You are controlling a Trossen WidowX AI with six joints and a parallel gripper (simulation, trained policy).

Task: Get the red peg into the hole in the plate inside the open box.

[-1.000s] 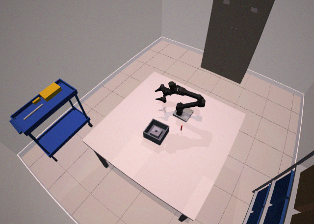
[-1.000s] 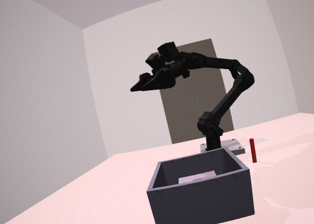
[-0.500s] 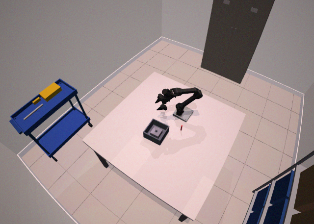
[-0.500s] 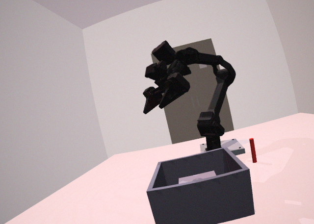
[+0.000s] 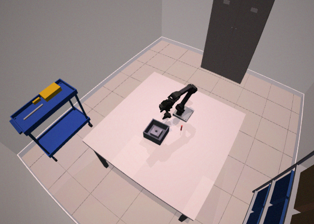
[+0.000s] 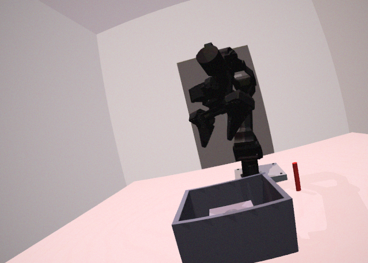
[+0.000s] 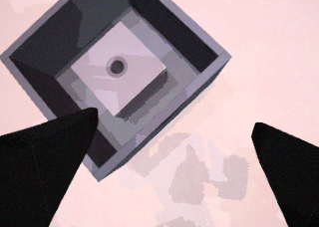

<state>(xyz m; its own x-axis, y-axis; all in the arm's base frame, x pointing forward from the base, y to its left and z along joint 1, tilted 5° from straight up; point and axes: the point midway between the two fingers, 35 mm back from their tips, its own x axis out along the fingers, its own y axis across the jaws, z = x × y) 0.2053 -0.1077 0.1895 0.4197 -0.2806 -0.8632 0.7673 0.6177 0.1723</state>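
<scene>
My gripper tip is 50 mm past the red peg, 200 mm to the right of it and 150 mm above it. Also, from my gripper tip: dark grey box 110 mm ahead, 160 mm below; then pale plate 110 mm ahead, 140 mm below.
</scene>
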